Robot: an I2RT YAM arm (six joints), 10 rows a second.
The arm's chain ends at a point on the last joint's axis. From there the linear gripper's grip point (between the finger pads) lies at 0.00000 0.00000 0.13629 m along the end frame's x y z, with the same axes.
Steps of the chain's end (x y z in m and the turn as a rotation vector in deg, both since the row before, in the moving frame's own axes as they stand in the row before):
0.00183 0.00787 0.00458 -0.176 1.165 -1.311
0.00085 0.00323 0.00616 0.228 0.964 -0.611
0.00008 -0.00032 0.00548 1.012 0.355 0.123
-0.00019 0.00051 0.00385 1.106 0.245 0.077
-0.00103 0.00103 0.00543 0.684 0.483 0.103
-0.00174 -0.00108 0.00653 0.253 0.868 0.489
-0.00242 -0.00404 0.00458 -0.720 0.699 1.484
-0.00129 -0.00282 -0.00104 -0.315 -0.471 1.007
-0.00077 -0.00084 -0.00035 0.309 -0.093 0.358
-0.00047 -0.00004 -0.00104 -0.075 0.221 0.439
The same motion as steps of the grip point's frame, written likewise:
0.00461 0.00826 0.00455 -0.176 1.165 -1.311
0.00314 0.00268 0.00614 0.228 0.964 -0.611
0.00093 -0.00273 0.00546 1.012 0.355 0.123
0.00039 -0.00212 0.00382 1.106 0.245 0.077
0.00012 -0.00060 0.00542 0.684 0.483 0.103
0.00033 -0.00167 0.00651 0.253 0.868 0.489
-0.00078 -0.00231 0.00456 -0.720 0.699 1.484
-0.00242 -0.00208 -0.00105 -0.315 -0.471 1.007
-0.00099 -0.00158 -0.00035 0.309 -0.093 0.358
0.00006 0.00014 -0.00104 -0.075 0.221 0.439

